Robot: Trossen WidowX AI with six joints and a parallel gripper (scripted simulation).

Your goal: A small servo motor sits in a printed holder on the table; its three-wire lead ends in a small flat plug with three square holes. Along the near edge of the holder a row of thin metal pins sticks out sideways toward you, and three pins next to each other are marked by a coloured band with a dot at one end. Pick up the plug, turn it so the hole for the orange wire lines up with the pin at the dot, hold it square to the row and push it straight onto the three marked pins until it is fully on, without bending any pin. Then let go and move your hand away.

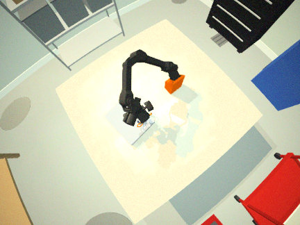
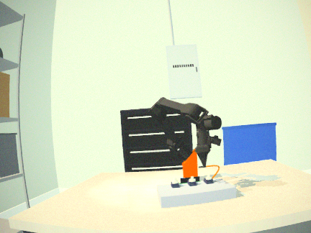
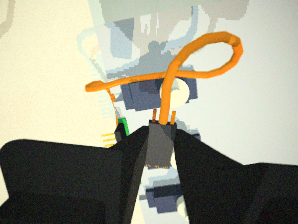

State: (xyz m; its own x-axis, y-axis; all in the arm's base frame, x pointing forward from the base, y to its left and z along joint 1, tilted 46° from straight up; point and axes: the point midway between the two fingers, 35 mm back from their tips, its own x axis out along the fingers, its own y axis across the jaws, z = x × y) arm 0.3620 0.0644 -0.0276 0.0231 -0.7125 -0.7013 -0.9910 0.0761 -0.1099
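Right now the blue band is 30 mm behind my gripper tip, 100 mm to the right of it and 50 mm below it. Round my gripper tip: holder block 120 mm ahead, 40 mm to the right, 100 mm below.
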